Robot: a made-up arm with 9 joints. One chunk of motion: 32 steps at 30 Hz.
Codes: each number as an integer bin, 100 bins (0 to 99) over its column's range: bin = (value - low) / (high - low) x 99, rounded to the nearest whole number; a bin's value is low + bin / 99 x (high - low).
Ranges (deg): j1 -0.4..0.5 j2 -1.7..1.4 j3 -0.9..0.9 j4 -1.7..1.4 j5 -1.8..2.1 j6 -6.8..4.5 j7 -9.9..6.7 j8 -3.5..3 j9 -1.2..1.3
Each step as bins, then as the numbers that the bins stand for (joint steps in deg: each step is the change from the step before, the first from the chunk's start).
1 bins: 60 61 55 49 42 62 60 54 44
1 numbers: 0.145 0.210 0.100 -0.166 -0.145 0.277 0.161 0.045 -0.089
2 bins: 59 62 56 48 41 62 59 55 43
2 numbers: 0.136 0.241 0.118 -0.197 -0.185 0.277 -0.007 0.111 -0.114
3 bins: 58 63 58 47 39 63 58 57 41
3 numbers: 0.127 0.273 0.155 -0.228 -0.264 0.391 -0.175 0.242 -0.165
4 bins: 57 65 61 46 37 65 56 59 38
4 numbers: 0.118 0.335 0.209 -0.260 -0.342 0.619 -0.510 0.374 -0.240
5 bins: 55 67 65 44 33 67 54 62 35
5 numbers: 0.100 0.398 0.282 -0.322 -0.500 0.847 -0.845 0.571 -0.316
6 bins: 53 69 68 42 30 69 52 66 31
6 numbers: 0.082 0.461 0.336 -0.385 -0.618 1.076 -1.181 0.833 -0.417
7 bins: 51 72 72 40 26 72 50 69 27
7 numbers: 0.064 0.555 0.409 -0.447 -0.776 1.418 -1.516 1.030 -0.518
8 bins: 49 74 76 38 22 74 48 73 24
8 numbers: 0.045 0.617 0.482 -0.510 -0.933 1.646 -1.852 1.293 -0.594
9 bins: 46 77 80 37 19 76 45 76 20
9 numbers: 0.018 0.711 0.555 -0.541 -1.052 1.875 -2.355 1.490 -0.695
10 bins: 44 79 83 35 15 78 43 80 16
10 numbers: 0.000 0.774 0.609 -0.604 -1.209 2.103 -2.690 1.753 -0.796
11 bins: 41 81 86 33 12 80 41 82 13
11 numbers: -0.027 0.836 0.664 -0.667 -1.327 2.331 -3.025 1.884 -0.872
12 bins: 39 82 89 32 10 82 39 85 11
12 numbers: -0.045 0.868 0.718 -0.698 -1.406 2.560 -3.361 2.081 -0.922
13 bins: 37 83 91 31 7 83 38 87 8
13 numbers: -0.064 0.899 0.755 -0.729 -1.524 2.674 -3.528 2.212 -0.998
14 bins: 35 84 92 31 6 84 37 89 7
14 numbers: -0.082 0.930 0.773 -0.729 -1.564 2.788 -3.696 2.343 -1.023
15 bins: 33 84 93 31 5 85 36 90 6
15 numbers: -0.100 0.930 0.791 -0.729 -1.603 2.902 -3.864 2.409 -1.048
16 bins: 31 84 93 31 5 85 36 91 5
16 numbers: -0.118 0.930 0.791 -0.729 -1.603 2.902 -3.864 2.475 -1.074
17 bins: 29 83 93 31 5 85 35 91 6
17 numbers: -0.136 0.899 0.791 -0.729 -1.603 2.902 -4.031 2.475 -1.048
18 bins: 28 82 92 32 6 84 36 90 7
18 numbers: -0.145 0.868 0.773 -0.698 -1.564 2.788 -3.864 2.409 -1.023
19 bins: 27 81 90 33 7 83 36 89 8
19 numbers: -0.155 0.836 0.736 -0.667 -1.524 2.674 -3.864 2.343 -0.998
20 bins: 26 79 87 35 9 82 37 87 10
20 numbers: -0.164 0.774 0.682 -0.604 -1.445 2.560 -3.696 2.212 -0.947
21 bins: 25 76 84 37 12 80 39 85 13
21 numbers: -0.173 0.680 0.627 -0.541 -1.327 2.331 -3.361 2.081 -0.872
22 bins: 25 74 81 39 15 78 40 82 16
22 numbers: -0.173 0.617 0.573 -0.479 -1.209 2.103 -3.193 1.884 -0.796
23 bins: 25 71 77 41 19 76 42 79 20
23 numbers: -0.173 0.523 0.500 -0.416 -1.052 1.875 -2.858 1.687 -0.695
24 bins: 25 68 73 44 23 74 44 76 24
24 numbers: -0.173 0.429 0.427 -0.322 -0.894 1.646 -2.522 1.490 -0.594
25 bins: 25 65 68 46 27 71 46 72 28
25 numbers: -0.173 0.335 0.336 -0.260 -0.736 1.304 -2.187 1.227 -0.493
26 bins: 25 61 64 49 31 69 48 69 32
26 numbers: -0.173 0.210 0.264 -0.166 -0.579 1.076 -1.852 1.030 -0.392
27 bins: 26 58 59 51 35 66 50 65 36
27 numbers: -0.164 0.116 0.173 -0.103 -0.421 0.733 -1.516 0.768 -0.291
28 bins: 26 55 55 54 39 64 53 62 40
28 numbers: -0.164 0.022 0.100 -0.009 -0.264 0.505 -1.013 0.571 -0.190
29 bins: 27 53 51 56 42 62 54 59 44
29 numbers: -0.155 -0.040 0.027 0.054 -0.145 0.277 -0.845 0.374 -0.089
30 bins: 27 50 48 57 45 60 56 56 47
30 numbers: -0.155 -0.134 -0.027 0.085 -0.027 0.048 -0.510 0.177 -0.013
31 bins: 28 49 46 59 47 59 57 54 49
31 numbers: -0.145 -0.166 -0.064 0.147 0.052 -0.066 -0.342 0.045 0.037
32 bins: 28 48 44 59 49 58 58 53 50
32 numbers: -0.145 -0.197 -0.100 0.147 0.130 -0.180 -0.175 -0.020 0.063
